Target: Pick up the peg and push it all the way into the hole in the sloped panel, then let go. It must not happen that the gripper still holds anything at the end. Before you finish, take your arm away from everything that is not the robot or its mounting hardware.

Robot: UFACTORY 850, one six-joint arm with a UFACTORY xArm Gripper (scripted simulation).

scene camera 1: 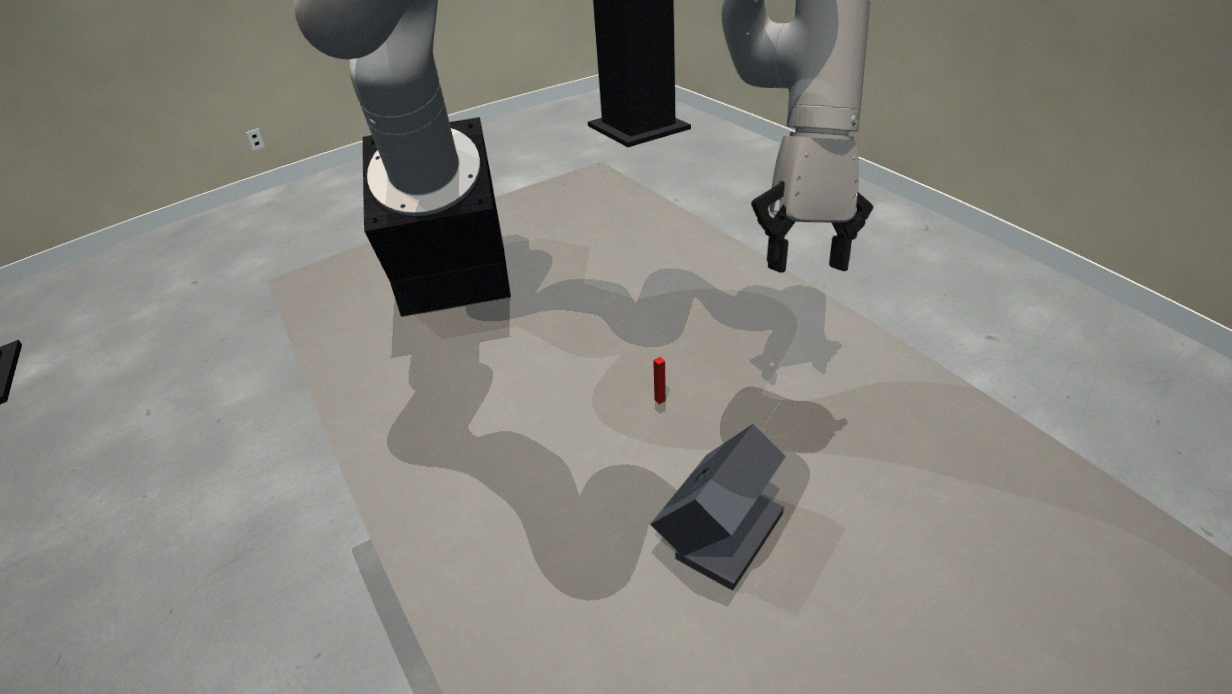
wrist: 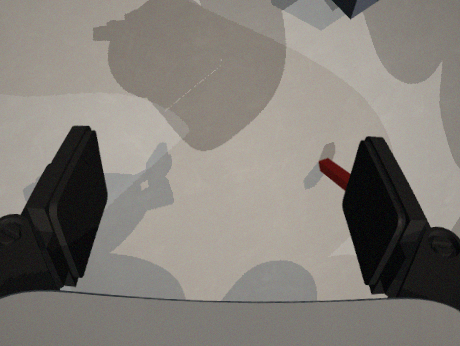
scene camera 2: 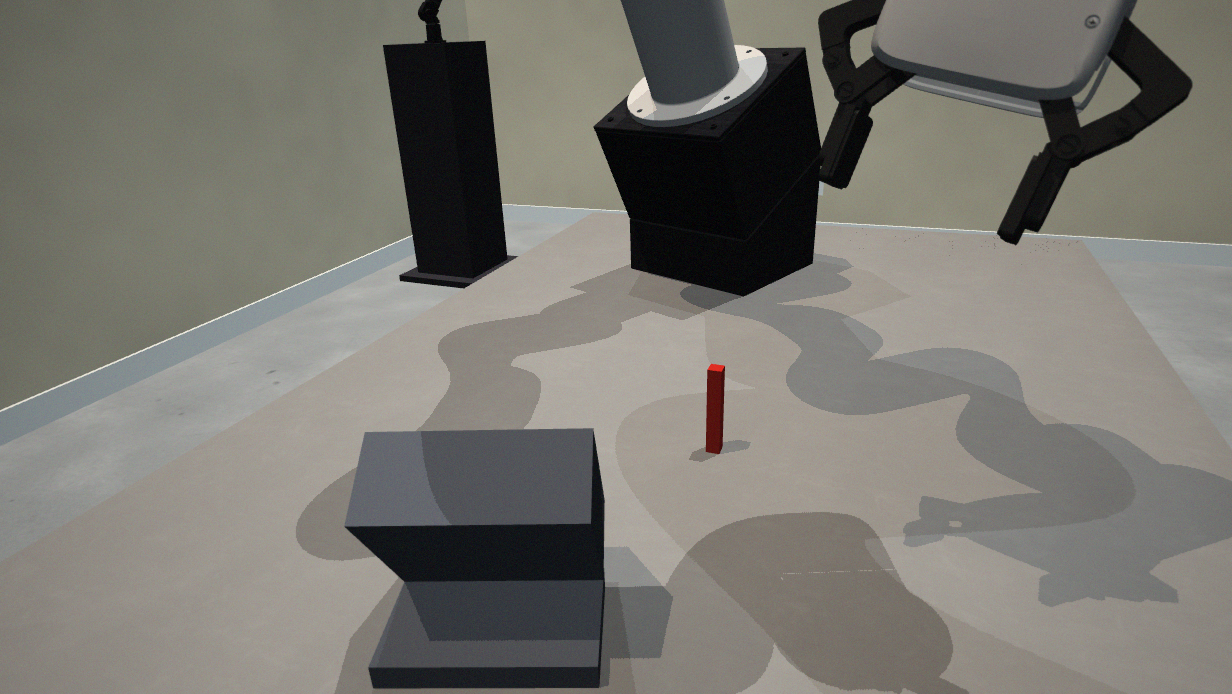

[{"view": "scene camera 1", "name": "gripper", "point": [807, 269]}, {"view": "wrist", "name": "gripper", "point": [227, 166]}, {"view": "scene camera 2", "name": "gripper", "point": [913, 211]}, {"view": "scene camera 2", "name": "red peg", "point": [715, 373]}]
